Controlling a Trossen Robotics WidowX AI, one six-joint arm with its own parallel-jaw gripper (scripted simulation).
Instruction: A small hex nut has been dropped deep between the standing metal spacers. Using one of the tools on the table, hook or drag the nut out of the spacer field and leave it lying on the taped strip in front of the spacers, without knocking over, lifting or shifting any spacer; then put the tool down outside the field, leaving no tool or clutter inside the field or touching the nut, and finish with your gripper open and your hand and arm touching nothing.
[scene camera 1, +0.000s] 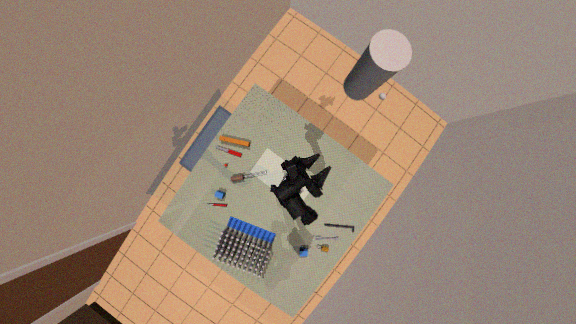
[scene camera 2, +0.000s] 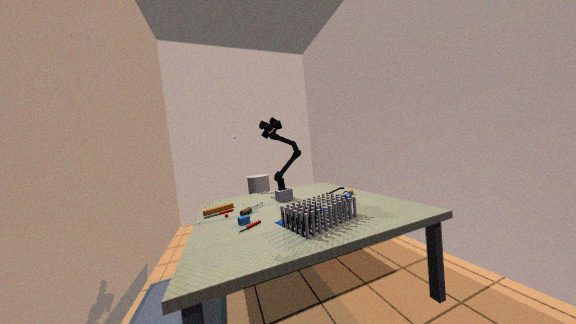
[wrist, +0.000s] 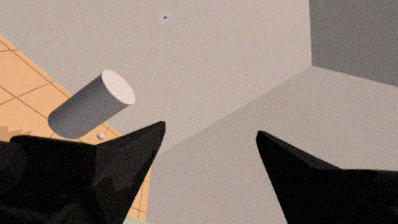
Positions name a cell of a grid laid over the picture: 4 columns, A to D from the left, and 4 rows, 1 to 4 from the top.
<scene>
My gripper (scene camera 1: C2) is open and holds nothing.
My gripper is seen too in the wrist view (wrist: C3).
</scene>
